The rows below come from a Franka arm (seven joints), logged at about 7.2 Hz.
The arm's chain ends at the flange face. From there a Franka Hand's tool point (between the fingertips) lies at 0.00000 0.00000 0.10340 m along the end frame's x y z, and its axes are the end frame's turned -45 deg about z.
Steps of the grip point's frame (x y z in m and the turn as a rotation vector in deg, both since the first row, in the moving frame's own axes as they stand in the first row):
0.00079 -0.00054 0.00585 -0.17 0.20 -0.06
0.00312 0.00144 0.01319 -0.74 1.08 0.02
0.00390 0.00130 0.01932 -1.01 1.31 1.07
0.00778 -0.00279 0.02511 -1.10 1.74 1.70
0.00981 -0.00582 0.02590 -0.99 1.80 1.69
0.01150 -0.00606 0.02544 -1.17 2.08 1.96
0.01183 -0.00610 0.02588 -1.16 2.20 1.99
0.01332 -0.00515 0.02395 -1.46 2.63 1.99
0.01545 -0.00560 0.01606 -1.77 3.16 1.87
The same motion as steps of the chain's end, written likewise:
-0.00030 -0.00090 0.00585 0.02 0.26 -0.06
0.00090 -0.00075 0.01322 0.24 1.29 0.02
0.00071 -0.00148 0.01936 0.21 1.64 1.07
-0.00011 -0.00671 0.02518 0.45 2.01 1.70
-0.00075 -0.01007 0.02597 0.57 1.97 1.69
-0.00032 -0.01133 0.02553 0.64 2.30 1.96
-0.00026 -0.01143 0.02598 0.74 2.38 1.99
0.00054 -0.01166 0.02409 0.83 2.89 1.99
0.00065 -0.01321 0.01627 0.98 3.49 1.87

